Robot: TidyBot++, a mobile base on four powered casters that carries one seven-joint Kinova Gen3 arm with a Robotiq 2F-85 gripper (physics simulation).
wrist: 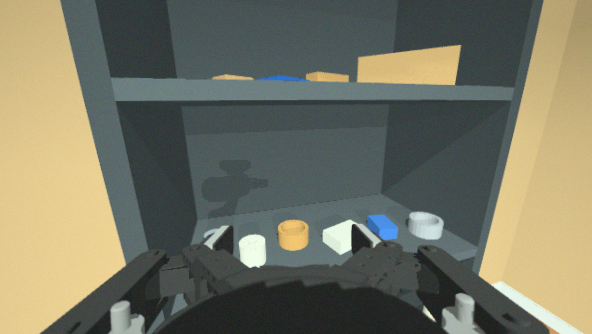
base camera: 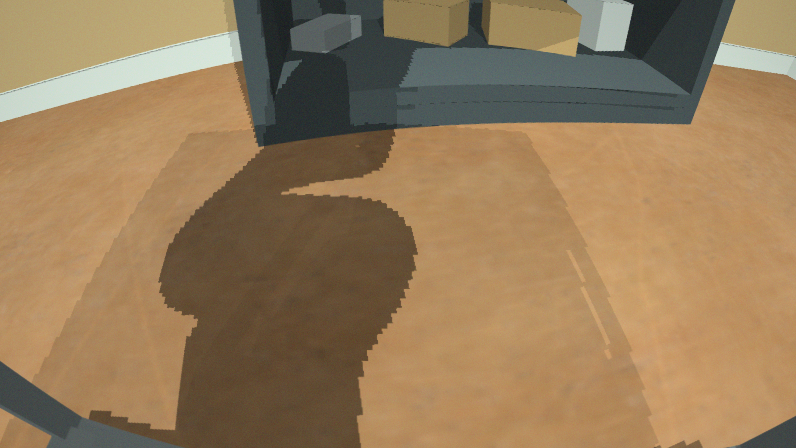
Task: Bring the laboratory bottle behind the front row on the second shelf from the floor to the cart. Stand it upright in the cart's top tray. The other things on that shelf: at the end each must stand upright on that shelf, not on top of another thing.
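Frame: origin at the arm's base, x back, y right, z up, level; metres.
Seen in the pictures: gripper, fingertip midpoint: (wrist: pixel 292 238).
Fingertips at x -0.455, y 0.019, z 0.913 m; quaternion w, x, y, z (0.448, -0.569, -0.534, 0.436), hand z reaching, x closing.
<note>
Pixels of each thing's top centre, then the offset from my fingertips to it. "spot": a spot on its surface instead.
- small cream patch at a spot on its surface: (wrist: pixel 429 313) spot: dz -0.617, dx -0.422, dy +0.503 m
- white cylinder at its top centre: (wrist: pixel 252 241) dz -0.259, dx -0.389, dy -0.092 m
- orange ring at its top centre: (wrist: pixel 293 227) dz -0.269, dx -0.470, dy +0.026 m
- white block at its top centre: (wrist: pixel 345 230) dz -0.279, dx -0.452, dy +0.191 m
- blue block at its top centre: (wrist: pixel 382 221) dz -0.279, dx -0.493, dy +0.328 m
- grey ring at its top centre: (wrist: pixel 426 218) dz -0.271, dx -0.480, dy +0.475 m
- long tan box at its top centre: (wrist: pixel 406 57) dz +0.238, dx -0.545, dy +0.385 m
- grey box at its top centre: (base camera: pixel 326 21) dz -1.184, dx -0.498, dy -0.216 m
- white box at a spot on its surface: (base camera: pixel 609 27) spot: dz -1.170, dx -0.581, dy +0.437 m
The shelf unit (base camera: pixel 706 61) (wrist: pixel 115 165) stands ahead in both views. My gripper (wrist: pixel 292 238) is open, with nothing between its fingers. In the wrist view it overlaps the lower part of the unit, in front of a shelf with small objects. The second shelf from the floor is mostly hidden behind the gripper. A small cream patch (wrist: pixel 429 313) shows low down at the right, too little of it to name. The laboratory bottle does not show in either view, nor does the cart.
The small-object shelf holds a white cylinder (wrist: pixel 252 251), an orange ring (wrist: pixel 293 241), a white block (wrist: pixel 340 239), a blue block (wrist: pixel 382 227) and a grey ring (wrist: pixel 425 230). Above is a long tan box (wrist: pixel 407 67). The bottom shelf holds tan boxes (base camera: pixel 426 21) (base camera: pixel 526 26), a grey box (base camera: pixel 320 34) and a white box (base camera: pixel 609 27).
</note>
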